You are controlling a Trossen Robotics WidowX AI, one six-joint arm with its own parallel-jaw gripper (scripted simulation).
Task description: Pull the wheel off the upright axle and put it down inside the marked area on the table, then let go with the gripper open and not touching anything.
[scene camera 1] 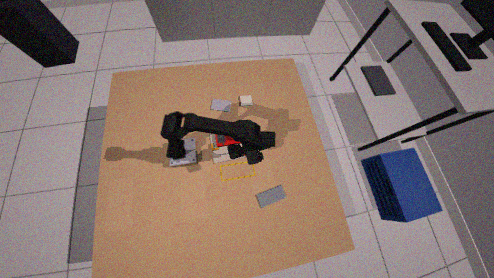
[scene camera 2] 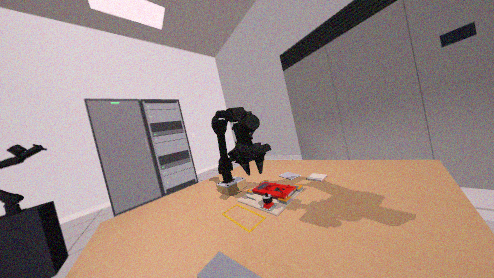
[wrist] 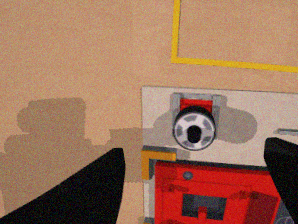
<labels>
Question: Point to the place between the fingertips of my gripper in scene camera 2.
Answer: At 254, 174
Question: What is my gripper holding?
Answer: Nothing.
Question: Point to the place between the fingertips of my gripper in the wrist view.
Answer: At 194, 153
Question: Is my gripper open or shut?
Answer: Open.
</labels>
